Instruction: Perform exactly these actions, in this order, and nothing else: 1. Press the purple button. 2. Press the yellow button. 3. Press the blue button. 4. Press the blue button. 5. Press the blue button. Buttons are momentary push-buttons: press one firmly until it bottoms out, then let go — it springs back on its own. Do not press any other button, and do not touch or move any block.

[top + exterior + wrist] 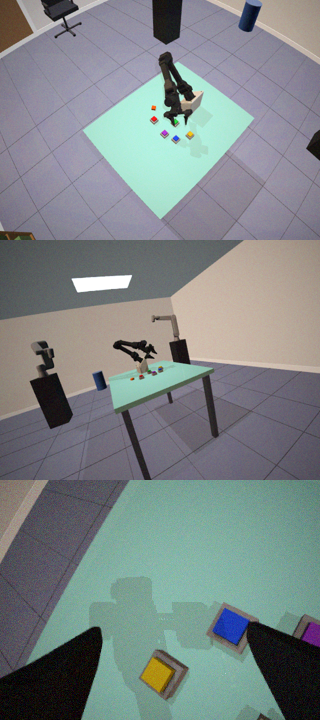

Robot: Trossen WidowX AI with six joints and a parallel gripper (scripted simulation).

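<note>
Right now the purple button is 160 mm below my gripper tip, 90 mm to the right of it and 60 mm ahead of it. From my gripper tip the other things lie so: blue button (160 mm below, 30 mm ahead); then yellow button (160 mm below, 70 mm behind, 50 mm to the left); then green button (160 mm below, 100 mm to the right, 70 mm behind).
</note>
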